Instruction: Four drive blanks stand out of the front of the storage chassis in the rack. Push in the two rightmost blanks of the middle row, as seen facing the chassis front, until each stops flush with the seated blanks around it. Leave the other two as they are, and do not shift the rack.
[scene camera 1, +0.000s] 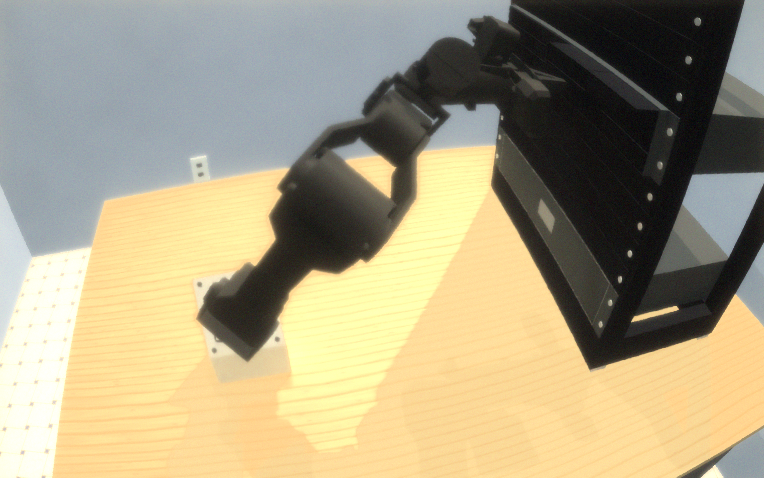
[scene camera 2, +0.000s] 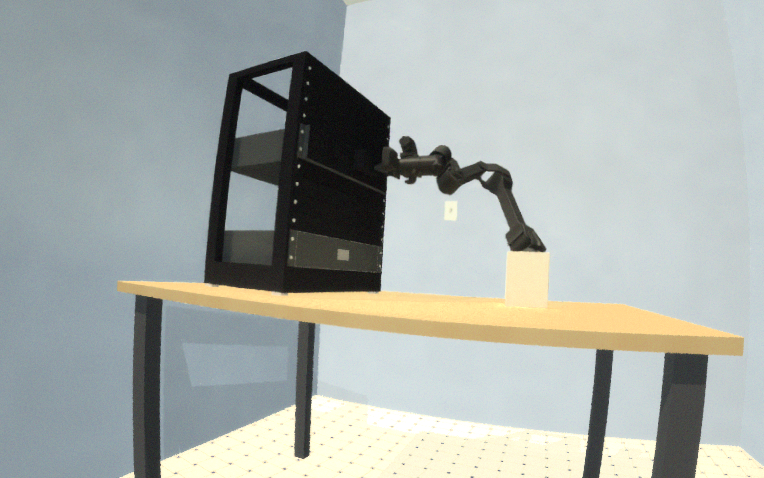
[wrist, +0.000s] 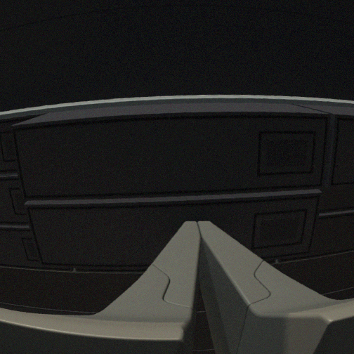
Path:
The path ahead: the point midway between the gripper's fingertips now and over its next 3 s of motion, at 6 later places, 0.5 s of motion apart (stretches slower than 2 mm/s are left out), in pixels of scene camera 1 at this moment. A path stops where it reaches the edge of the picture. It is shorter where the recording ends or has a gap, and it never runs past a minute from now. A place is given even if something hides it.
My gripper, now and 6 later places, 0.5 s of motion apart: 565, 84; 567, 84; 569, 84; 571, 84; 574, 84; 575, 84; 577, 85

